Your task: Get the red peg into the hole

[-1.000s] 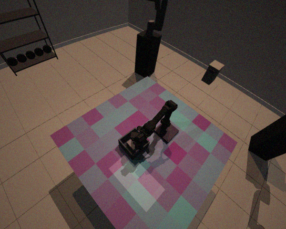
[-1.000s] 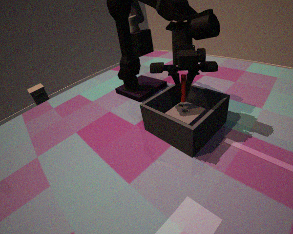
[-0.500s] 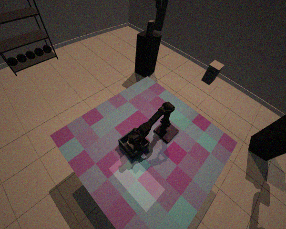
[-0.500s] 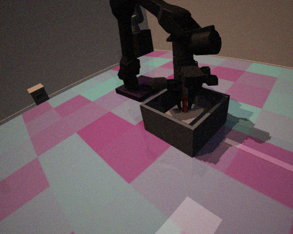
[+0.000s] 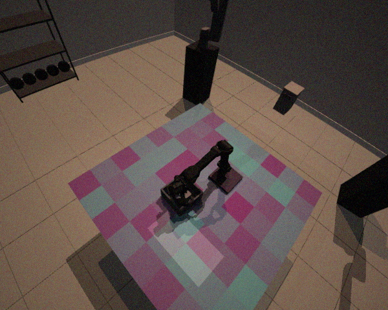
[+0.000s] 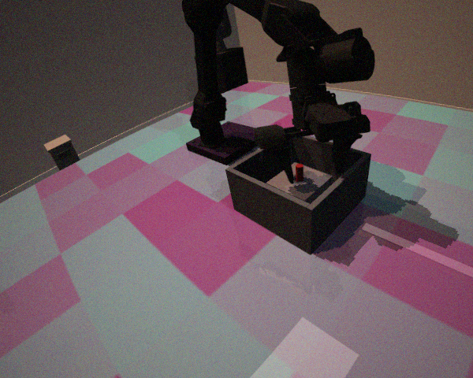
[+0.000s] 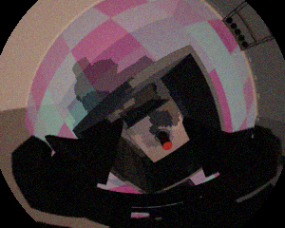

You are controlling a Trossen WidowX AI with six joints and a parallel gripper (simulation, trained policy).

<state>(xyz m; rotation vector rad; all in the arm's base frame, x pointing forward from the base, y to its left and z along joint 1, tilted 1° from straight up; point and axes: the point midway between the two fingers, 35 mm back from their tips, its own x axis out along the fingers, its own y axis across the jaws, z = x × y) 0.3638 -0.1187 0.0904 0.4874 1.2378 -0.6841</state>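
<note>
Now: gripper tip 40 mm past the red peg, 10 mm to the right of it and 30 mm above it. The rest, counted from my gripper tip: dark box 40 mm behind, 10 mm to the left, 50 mm below.
</note>
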